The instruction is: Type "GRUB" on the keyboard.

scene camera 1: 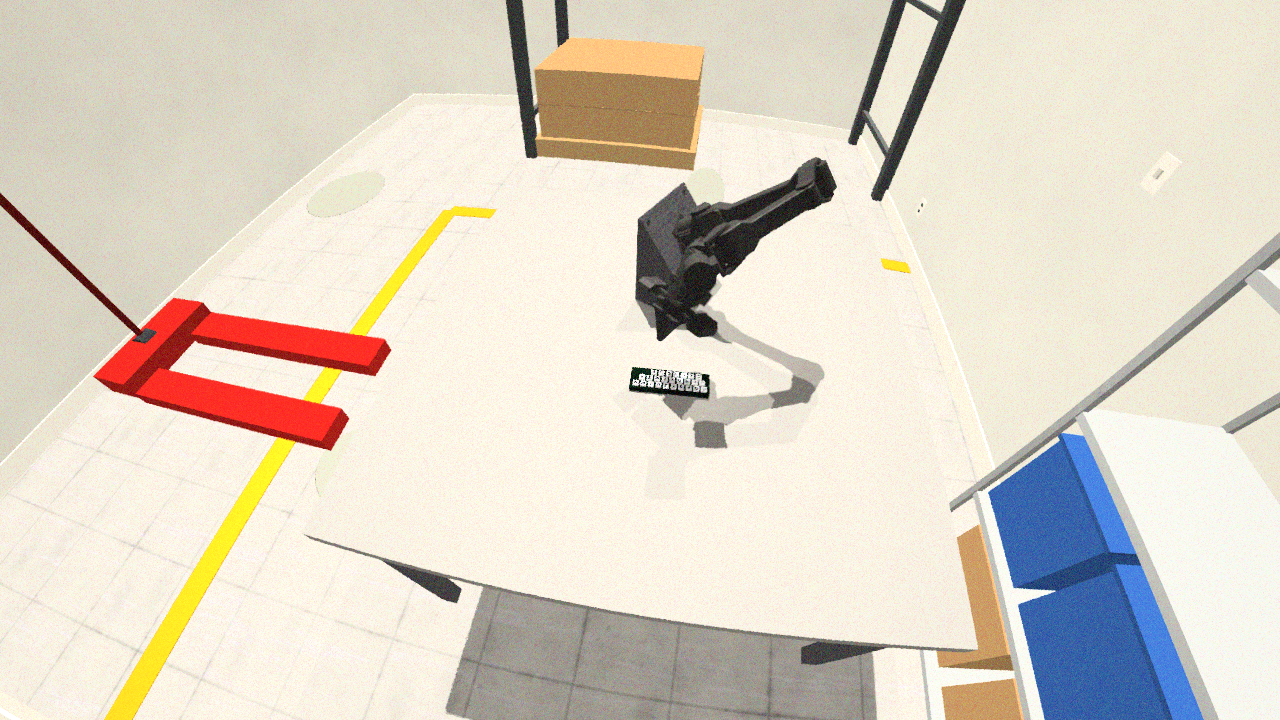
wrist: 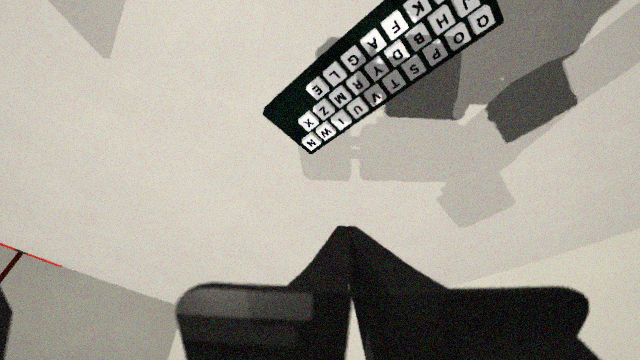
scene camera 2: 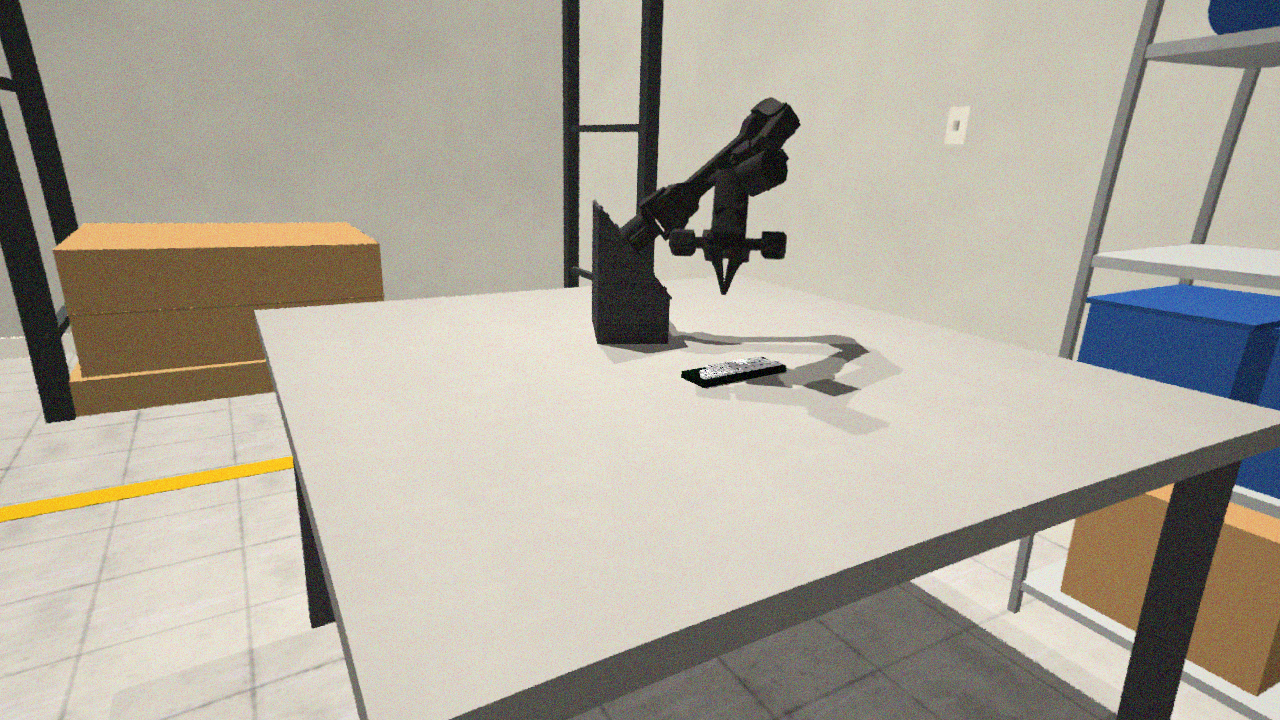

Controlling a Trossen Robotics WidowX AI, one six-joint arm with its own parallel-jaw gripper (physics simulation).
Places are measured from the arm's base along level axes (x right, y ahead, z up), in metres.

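Pixels of known places: gripper, between the fingertips: (scene camera 1: pixel 659 340) (wrist: pixel 345 235) (scene camera 2: pixel 723 294); arm's base, origin of its link: (scene camera 1: pixel 683 230) (scene camera 2: pixel 627 241).
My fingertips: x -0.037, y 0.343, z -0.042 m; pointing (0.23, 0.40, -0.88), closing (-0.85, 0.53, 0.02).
Note:
For each thing: its top centre in the pictures, then the offset to it from my fingertips. "*": a spot on its surface instead. Level surfaces: height alone.
- small dark green keyboard, a spot on its surface: (wrist: pixel 287 107) (scene camera 1: pixel 640 370) * dx +0.039, dy -0.009, dz -0.129 m
- G key, centre of its top: (wrist: pixel 353 60) dx -0.026, dy -0.019, dz -0.124 m
- R key, centre of its top: (wrist: pixel 358 84) dx -0.021, dy +0.000, dz -0.124 m
- U key, centre of its top: (wrist: pixel 357 109) dx -0.012, dy +0.019, dz -0.124 m
- B key, centre of its top: (wrist: pixel 419 38) dx -0.071, dy -0.011, dz -0.124 m
- table, height of its surface: dz -0.140 m
A small dark green keyboard (scene camera 1: pixel 636 374) (scene camera 2: pixel 693 377) (wrist: pixel 287 107) with white letter keys lies flat on the table in front of the arm. In the wrist view its letters appear upside down, and its upper right part is cut off. The G key (wrist: pixel 353 60), R key (wrist: pixel 357 84), U key (wrist: pixel 357 108) and B key (wrist: pixel 419 38) show there. Shadow covers some keys. My gripper (scene camera 1: pixel 661 336) (scene camera 2: pixel 724 291) (wrist: pixel 345 235) is shut and empty, pointing down. It hangs above the table, clear of the keyboard, on the arm-base side.
The table (scene camera 1: pixel 537 501) (scene camera 2: pixel 501 501) bears the arm's black base (scene camera 1: pixel 657 232) (scene camera 2: pixel 631 304). Around it stand a red pallet jack (scene camera 1: pixel 241 407), brown boxes (scene camera 1: pixel 617 107) (scene camera 2: pixel 214 277) and a shelf unit with blue bins (scene camera 1: pixel 1056 519) (scene camera 2: pixel 1163 349).

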